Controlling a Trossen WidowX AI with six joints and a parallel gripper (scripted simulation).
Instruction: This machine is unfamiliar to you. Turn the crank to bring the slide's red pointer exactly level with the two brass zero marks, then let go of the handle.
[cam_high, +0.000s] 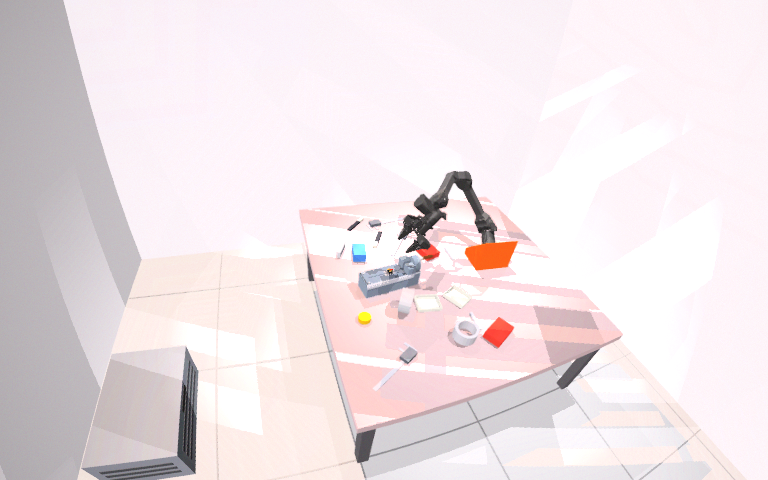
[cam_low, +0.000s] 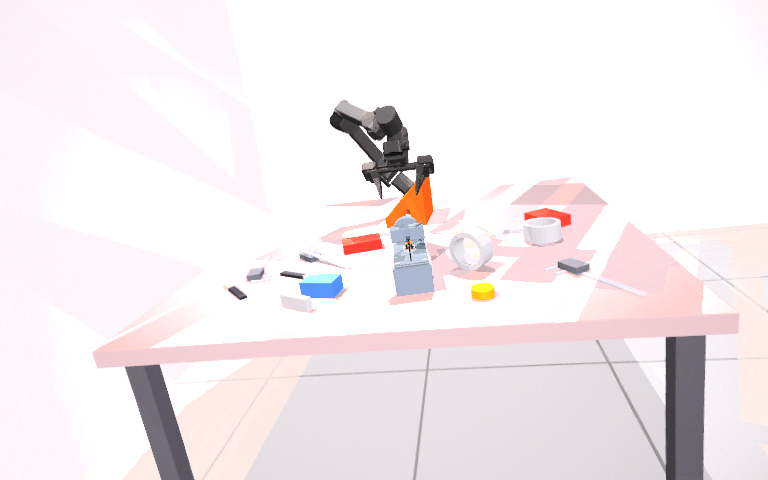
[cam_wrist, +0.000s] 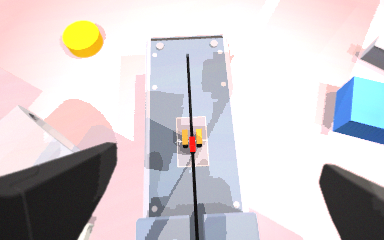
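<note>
Right now the orange handle is 140 mm behind my gripper tip and 80 mm below it. From my gripper tip the other things lie so: red pointer (40 mm ahead, 10 mm to the left, 120 mm below); yellow disc (200 mm ahead, 190 mm to the left, 190 mm below); blue block (120 mm ahead, 210 mm to the right, 180 mm below).
</note>
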